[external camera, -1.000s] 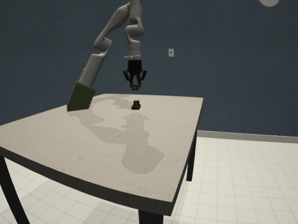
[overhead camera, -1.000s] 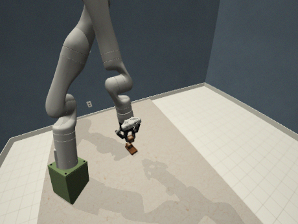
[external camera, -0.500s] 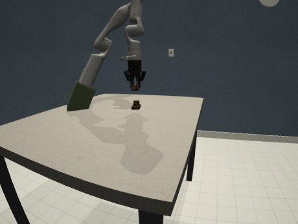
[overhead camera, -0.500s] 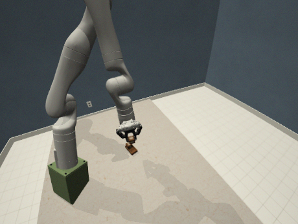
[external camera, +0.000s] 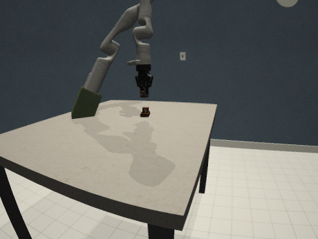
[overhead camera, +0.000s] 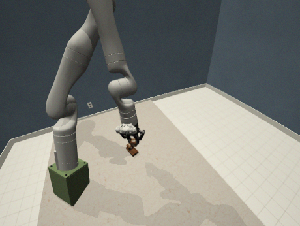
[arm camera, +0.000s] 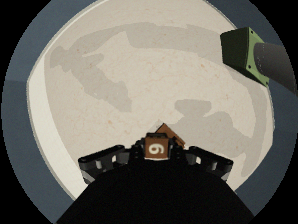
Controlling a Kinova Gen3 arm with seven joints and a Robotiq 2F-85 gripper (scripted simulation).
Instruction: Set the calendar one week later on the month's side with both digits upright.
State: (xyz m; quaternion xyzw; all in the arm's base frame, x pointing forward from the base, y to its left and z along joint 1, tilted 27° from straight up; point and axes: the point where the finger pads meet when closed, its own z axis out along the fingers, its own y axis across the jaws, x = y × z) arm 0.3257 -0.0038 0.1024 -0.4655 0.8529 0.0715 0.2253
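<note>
My hand is 13 cm above the brown calendar tray, 4 cm to the right of it and 2 cm past it. The rest, counted from my hand: brown digit cube: 1 cm below.
</note>
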